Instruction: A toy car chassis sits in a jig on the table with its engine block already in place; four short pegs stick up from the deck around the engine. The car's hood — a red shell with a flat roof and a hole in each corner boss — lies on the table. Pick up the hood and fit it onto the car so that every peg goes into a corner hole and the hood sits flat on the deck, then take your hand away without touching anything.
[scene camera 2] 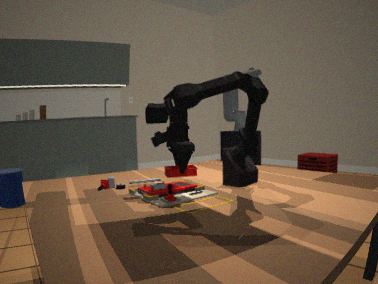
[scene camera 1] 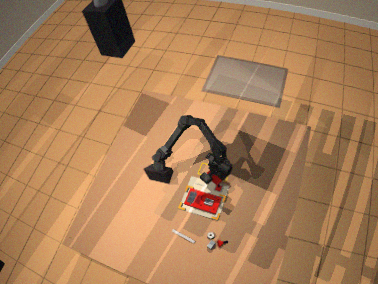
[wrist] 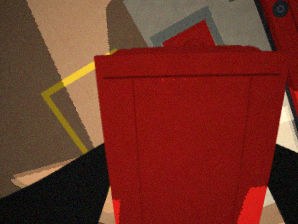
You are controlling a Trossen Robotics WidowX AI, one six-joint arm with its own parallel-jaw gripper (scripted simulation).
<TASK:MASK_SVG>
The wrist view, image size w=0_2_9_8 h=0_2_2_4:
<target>my gripper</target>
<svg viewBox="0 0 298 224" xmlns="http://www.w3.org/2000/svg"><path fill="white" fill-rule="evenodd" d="M276 144L267 186L285 224L298 224L298 153L283 145ZM104 143L84 153L62 168L58 168L58 170L45 178L41 178L31 185L27 185L8 196L0 198L0 224L98 224L110 190L110 178Z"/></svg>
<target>red hood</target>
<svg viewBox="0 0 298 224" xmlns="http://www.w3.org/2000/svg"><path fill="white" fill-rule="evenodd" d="M291 52L263 51L251 45L201 45L121 49L112 55L95 56L96 85L115 223L259 224L277 143Z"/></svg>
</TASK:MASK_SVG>
